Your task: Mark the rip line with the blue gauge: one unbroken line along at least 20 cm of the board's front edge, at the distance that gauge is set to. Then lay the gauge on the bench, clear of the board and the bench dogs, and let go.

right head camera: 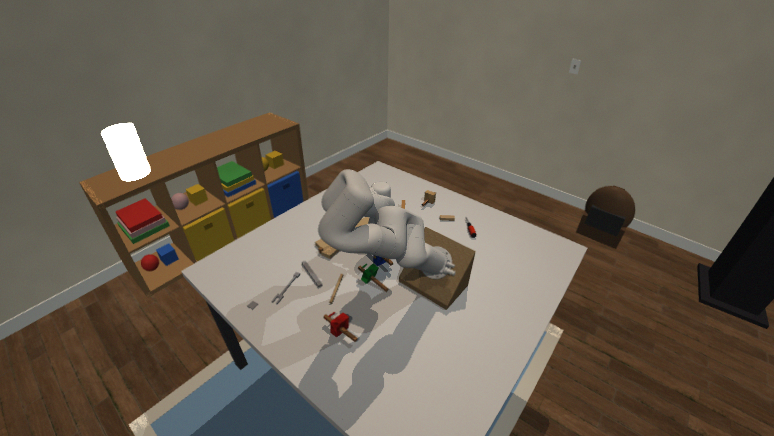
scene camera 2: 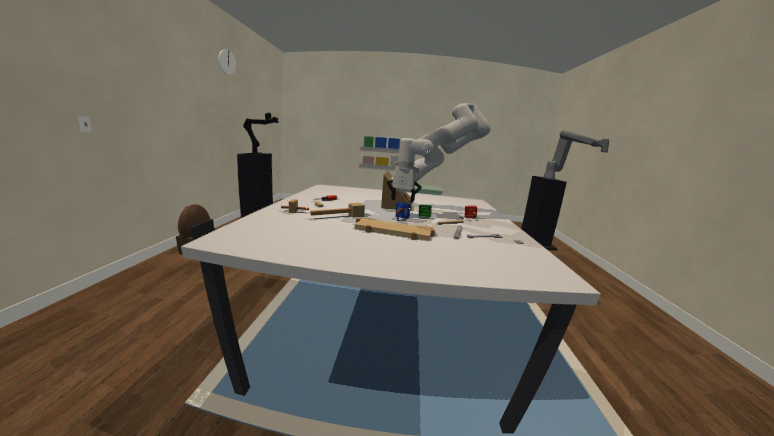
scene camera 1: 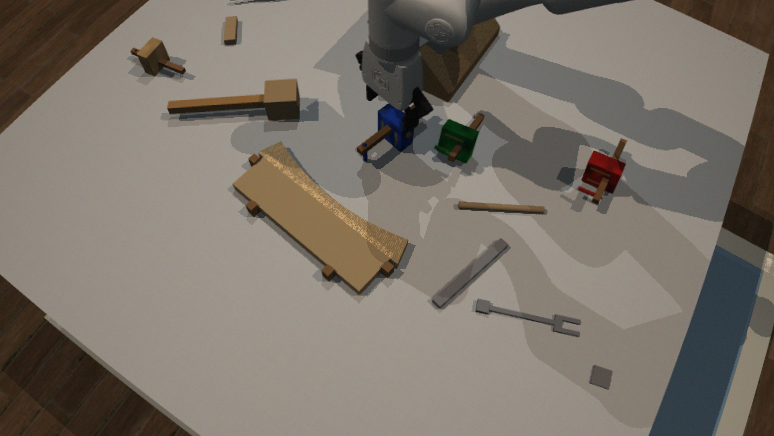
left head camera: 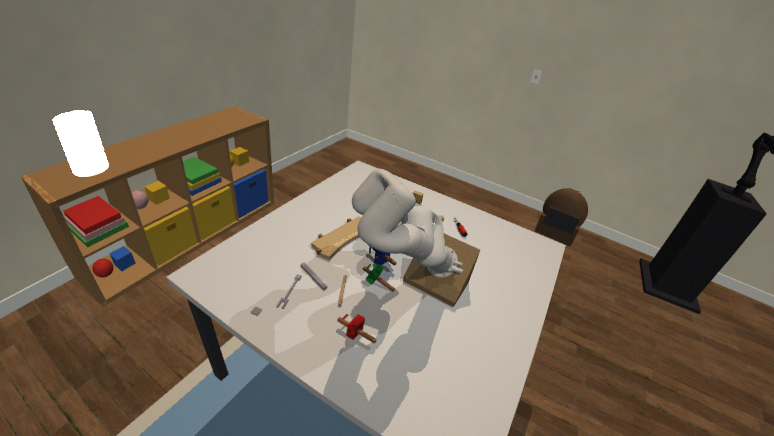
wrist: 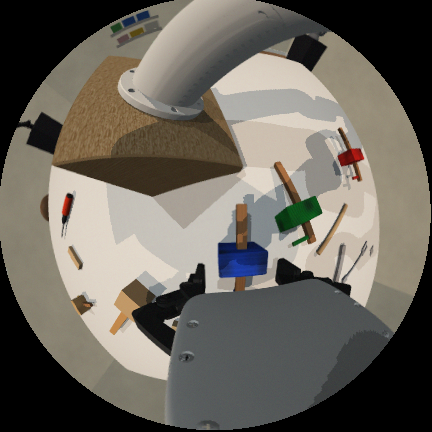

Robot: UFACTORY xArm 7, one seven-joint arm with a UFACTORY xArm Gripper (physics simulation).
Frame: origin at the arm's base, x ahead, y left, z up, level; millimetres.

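Seen in the pictures: gripper, fingertip midpoint: (scene camera 2: 402, 201) (scene camera 1: 392, 111) (wrist: 242, 273); arm's base, link origin: (right head camera: 436, 262) (wrist: 162, 90).
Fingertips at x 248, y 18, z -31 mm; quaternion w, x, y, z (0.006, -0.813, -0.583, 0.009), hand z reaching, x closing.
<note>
Pixels of each thing's middle, then the offset from my fingertips to it. "spot": a spot on its surface instead.
- blue gauge, body centre: (wrist: 240, 260) (scene camera 1: 393, 129) (left head camera: 381, 255) (right head camera: 379, 255) (scene camera 2: 402, 210) 3 mm ahead, 6 mm left, 46 mm down
- pale board, body centre: (scene camera 1: 317, 213) (scene camera 2: 394, 227) (left head camera: 345, 236) (right head camera: 349, 236) 207 mm ahead, 35 mm right, 69 mm down
- green gauge, body centre: (wrist: 291, 201) (scene camera 1: 462, 135) (left head camera: 379, 277) (right head camera: 374, 277) (scene camera 2: 424, 211) 51 mm back, 119 mm left, 55 mm down
- red gauge, body centre: (scene camera 1: 604, 168) (wrist: 348, 153) (left head camera: 358, 328) (right head camera: 341, 326) (scene camera 2: 470, 211) 106 mm back, 380 mm left, 48 mm down
- mallet, surface spot: (scene camera 1: 281, 99) spot: 52 mm ahead, 202 mm right, 25 mm down
- wooden stick, body centre: (scene camera 1: 501, 207) (wrist: 334, 227) (left head camera: 342, 289) (right head camera: 336, 288) 44 mm ahead, 240 mm left, 73 mm down
- grey bar, body centre: (scene camera 1: 471, 272) (wrist: 336, 274) (left head camera: 313, 275) (right head camera: 311, 273) 181 mm ahead, 241 mm left, 74 mm down
- forked tool, body centre: (scene camera 1: 528, 316) (wrist: 356, 261) (left head camera: 290, 290) (right head camera: 286, 287) 207 mm ahead, 354 mm left, 76 mm down
The blue gauge (left head camera: 381, 257) (scene camera 1: 399, 135) (scene camera 2: 401, 211) (wrist: 243, 260) rests on the bench between the robot's base and the board, its wooden beam pointing toward the board. My gripper (scene camera 1: 391, 112) (scene camera 2: 403, 199) (wrist: 242, 273) is open and empty, low over the gauge; in the wrist view its fingers stand on either side of the blue head. The pale board (left head camera: 335, 239) (scene camera 1: 308, 216) (scene camera 2: 394, 229) lies flat, apart from the gauge, with one curved, rough edge and one straight edge. Brown bench dogs (scene camera 1: 252, 207) (scene camera 1: 328, 272) (scene camera 1: 386, 268) stand around it. I can make out no scribed line.
The green gauge (scene camera 1: 459, 141) (wrist: 298, 214) stands close beside the blue one, the red gauge (scene camera 1: 603, 172) (wrist: 350, 157) farther off. A mallet (scene camera 1: 281, 99) lies on the other side. A wooden stick (scene camera 1: 501, 207), grey bar (scene camera 1: 471, 273) and forked tool (scene camera 1: 522, 314) lie beyond the board's end.
</note>
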